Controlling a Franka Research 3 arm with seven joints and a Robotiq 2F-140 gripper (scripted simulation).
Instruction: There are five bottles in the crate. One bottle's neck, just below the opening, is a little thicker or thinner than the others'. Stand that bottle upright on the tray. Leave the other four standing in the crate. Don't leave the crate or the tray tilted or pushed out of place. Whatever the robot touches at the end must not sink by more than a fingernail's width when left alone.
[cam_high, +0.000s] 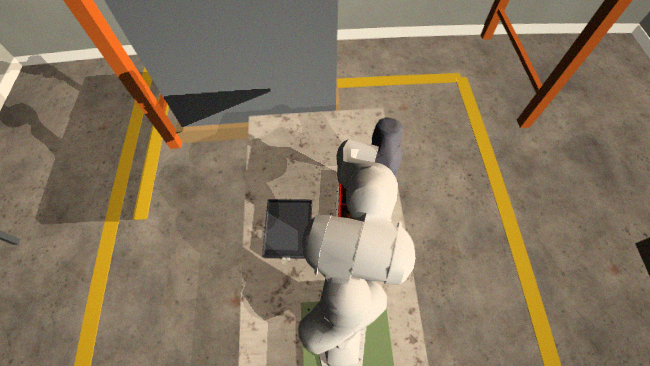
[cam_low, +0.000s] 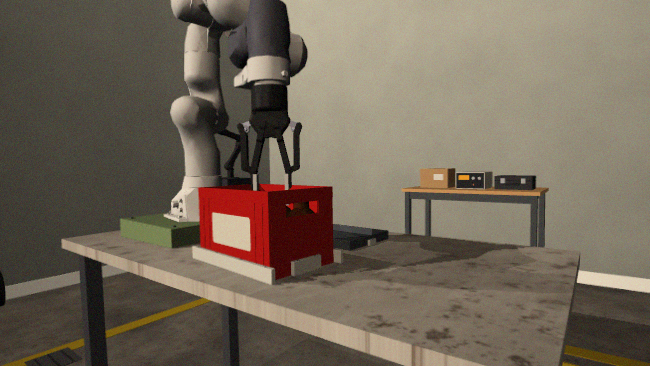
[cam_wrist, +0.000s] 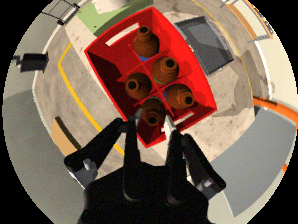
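Now: the brown bottle 80 mm below my hand, 80 mm behind it and 10 mm to the left of it. Round my hand: dark tray (350 mm to the left, 160 mm below, 90 mm behind); then red crate (90 mm below, 80 mm behind, 50 mm to the left).
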